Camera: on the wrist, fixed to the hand. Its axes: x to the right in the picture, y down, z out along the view.
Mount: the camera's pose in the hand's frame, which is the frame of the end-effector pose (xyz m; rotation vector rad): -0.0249 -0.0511 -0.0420 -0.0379 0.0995 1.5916
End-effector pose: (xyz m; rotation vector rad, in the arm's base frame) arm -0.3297 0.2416 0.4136 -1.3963 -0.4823 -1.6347
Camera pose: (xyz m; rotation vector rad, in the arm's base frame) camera -0.3968 0.2450 0.3915 -1.1041 0.6437 -0.3618
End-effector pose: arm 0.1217 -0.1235 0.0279 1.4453 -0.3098 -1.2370
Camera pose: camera 0.1227 -0.0647 -0.0114 0.7526 -1.0707 0.1387
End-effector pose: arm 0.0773 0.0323 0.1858 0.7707 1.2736 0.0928
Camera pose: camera 0.0146 0.0019 0.1740 1.5836 0.4582 1.4246
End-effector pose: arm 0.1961 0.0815 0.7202 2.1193 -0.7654 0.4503
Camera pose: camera 0.2088 0.1486 0.7021 1.0019 -2.2470 1.2664
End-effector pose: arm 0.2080 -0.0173 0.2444 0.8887 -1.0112 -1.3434
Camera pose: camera 0.2311 0.0027 0.1806 -0.0583 -1.1368 0.0483
